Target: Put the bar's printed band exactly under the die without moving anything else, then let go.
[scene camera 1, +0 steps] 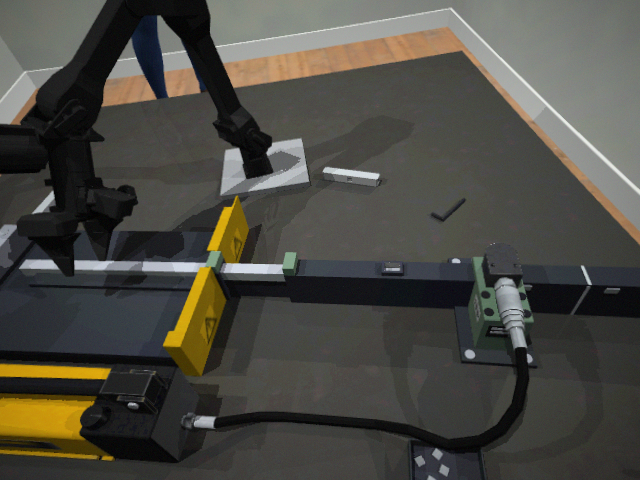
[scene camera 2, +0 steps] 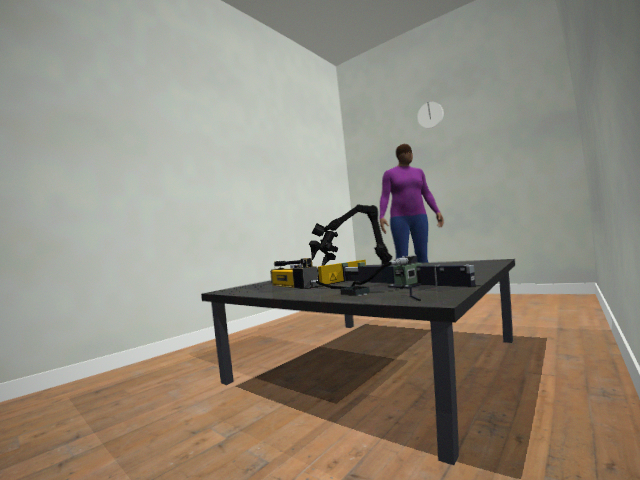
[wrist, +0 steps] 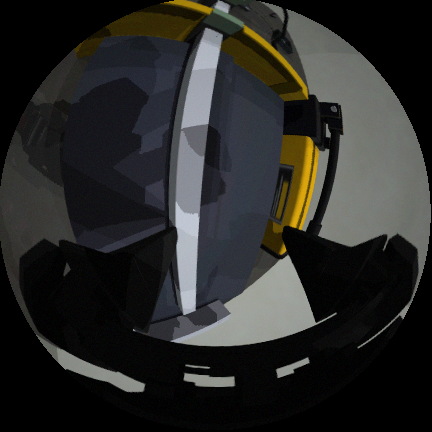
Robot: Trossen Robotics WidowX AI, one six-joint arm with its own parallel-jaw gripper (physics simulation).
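Pixels of known places: gripper, fingertip midpoint: (scene camera 1: pixel 87 268) (scene camera 2: pixel 317 263) (wrist: pixel 231 232); arm's base, link origin: (scene camera 1: pixel 257 168).
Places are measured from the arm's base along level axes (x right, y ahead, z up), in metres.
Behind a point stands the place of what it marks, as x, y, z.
Note:
A long pale bar (scene camera 1: pixel 155 267) {0.218, 0.289, 0.061} (wrist: pixel 192 170) {0.270, 0.266, 0.061} lies along the dark bed and passes through a green guide (scene camera 1: pixel 214 261) {0.116, 0.335, 0.084} (wrist: pixel 224 22) in the yellow fence, towards a second green guide (scene camera 1: pixel 290 264) {0.000, 0.388, 0.084}. No printed band shows on its visible parts. The green press unit (scene camera 1: pixel 481 331) {-0.224, 0.572, 0.048} (scene camera 2: pixel 404 275) {-0.273, 0.593, 0.040} stands over the dark rail at the right; I cannot make out the die inside it. My gripper (scene camera 1: pixel 86 266) {0.318, 0.272, 0.085} (scene camera 2: pixel 318 259) {0.318, 0.272, 0.085} (wrist: pixel 231 232) {0.318, 0.272, 0.085} is open and empty above the left part of the bar. In the wrist view the bar runs nearer the left finger.
The yellow fence (scene camera 1: pixel 199 320) {0.155, 0.421, 0.058} (wrist: pixel 270 60) {0.150, 0.402, 0.066} stands across the bed. A yellow and black unit (scene camera 1: pixel 46 418) {0.345, 0.509, 0.075} (wrist: pixel 300 170) {0.321, 0.444, 0.067} is beside the bed, with a black cable (scene camera 1: pixel 320 419) {0.022, 0.597, 0.003} to the press. A small white bar (scene camera 1: pixel 351 176) {-0.190, 0.128, 0.009}, a black hex key (scene camera 1: pixel 448 209) {-0.331, 0.297, -0.002} and a tray (scene camera 1: pixel 410 462) {-0.068, 0.682, 0.011} lie on the table.

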